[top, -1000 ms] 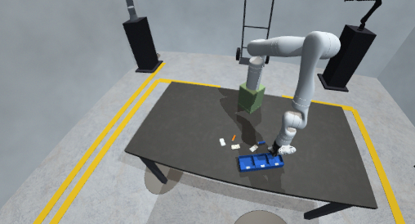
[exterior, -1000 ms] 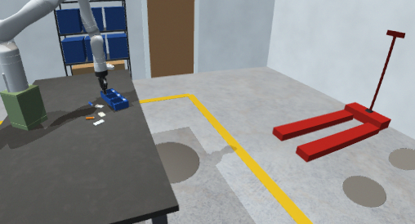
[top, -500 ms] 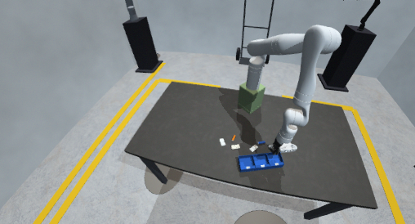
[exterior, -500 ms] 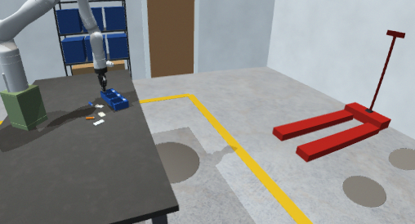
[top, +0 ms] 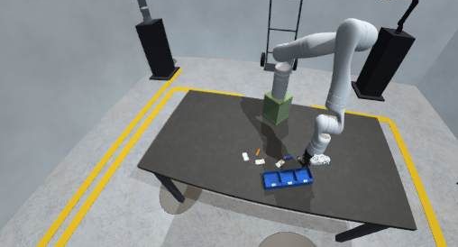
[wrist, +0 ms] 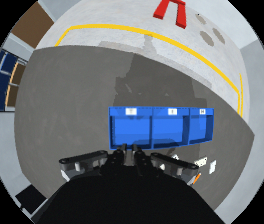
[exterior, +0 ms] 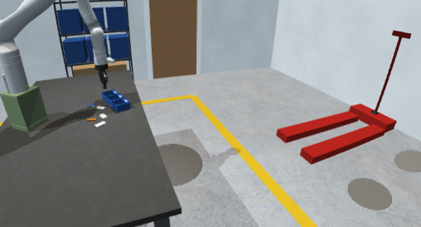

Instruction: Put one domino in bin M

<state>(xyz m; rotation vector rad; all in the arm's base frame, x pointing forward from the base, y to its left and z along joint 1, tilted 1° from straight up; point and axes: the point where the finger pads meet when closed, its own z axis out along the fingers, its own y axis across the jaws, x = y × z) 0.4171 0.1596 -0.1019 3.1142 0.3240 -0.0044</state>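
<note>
Now: hand 12 cm to the left of the white domino, 9 cm above it and 4 cm past it. The rest, counted from my hand: small orange piece: 25 cm to the right, 10 cm behind, 9 cm below; then small blue piece: 9 cm behind, 8 cm below, 7 cm to the right; then blue three-compartment bin: 8 cm to the right, 7 cm below, 5 cm ahead.
</note>
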